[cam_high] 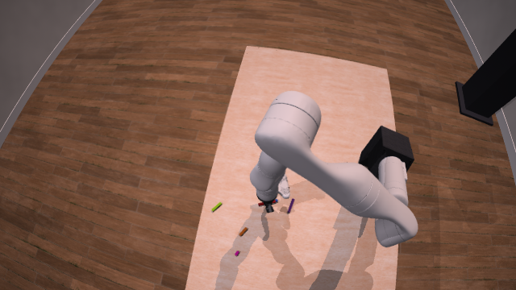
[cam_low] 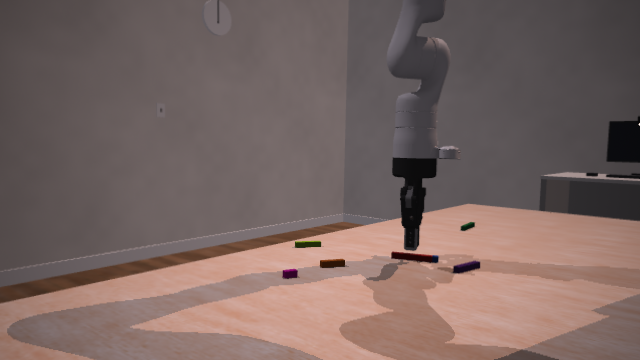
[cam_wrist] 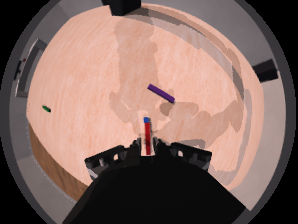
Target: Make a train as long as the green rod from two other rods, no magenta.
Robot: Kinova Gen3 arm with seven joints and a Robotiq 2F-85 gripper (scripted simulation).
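Now: hand 30 mm above the red rod. Also, from my hand: orange rod: 140 mm to the left, 50 mm ahead, 30 mm below; then blue rod: 40 mm behind, 30 mm below, 20 mm to the right; then purple rod: 100 mm behind, 30 mm below, 20 mm to the right.
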